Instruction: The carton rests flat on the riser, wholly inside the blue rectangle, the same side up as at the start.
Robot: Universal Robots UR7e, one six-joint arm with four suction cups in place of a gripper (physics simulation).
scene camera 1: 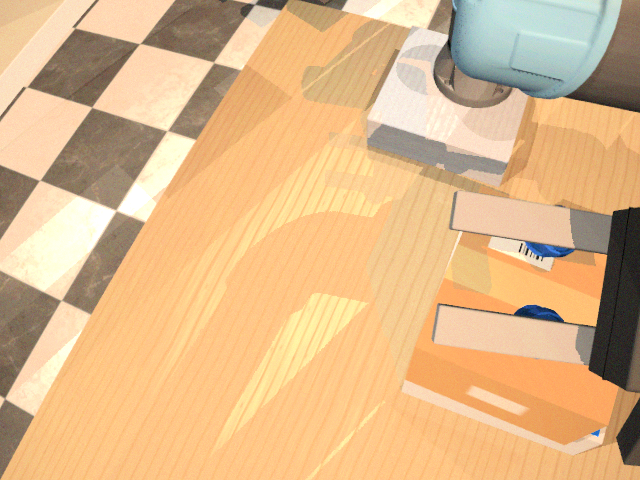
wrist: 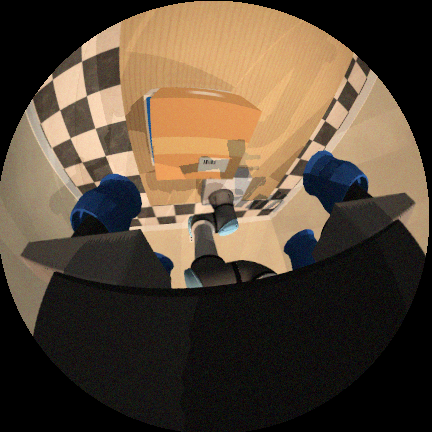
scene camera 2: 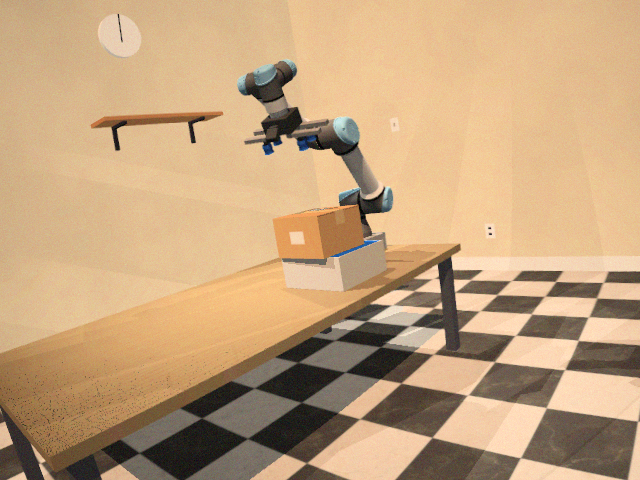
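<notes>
The orange-brown carton (scene camera 1: 480, 295) (scene camera 2: 338, 237) (wrist: 200, 120) lies flat on the pale riser (scene camera 1: 584, 445) (scene camera 2: 361, 268), with its barcode label facing up. The blue rectangle (scene camera 1: 596, 432) (scene camera 2: 356, 249) (wrist: 149, 117) shows as a strip along one side of the carton; its other sides are hidden, and I cannot tell whether the carton is wholly inside. In scene camera 2, the carton's left end juts past the riser's left edge. My suction gripper (scene camera 1: 543, 281) (scene camera 2: 286, 144) (wrist: 225, 225) is open and tilted, high above the carton, with its blue cups touching nothing.
The riser stands on the wooden table (scene camera 1: 258, 258) (scene camera 2: 170, 330). The arm's grey base block (scene camera 1: 403, 113) (wrist: 240, 187) stands close behind the riser. A wall shelf (scene camera 2: 155, 118) and a round clock (scene camera 2: 119, 36) are on the wall to the left.
</notes>
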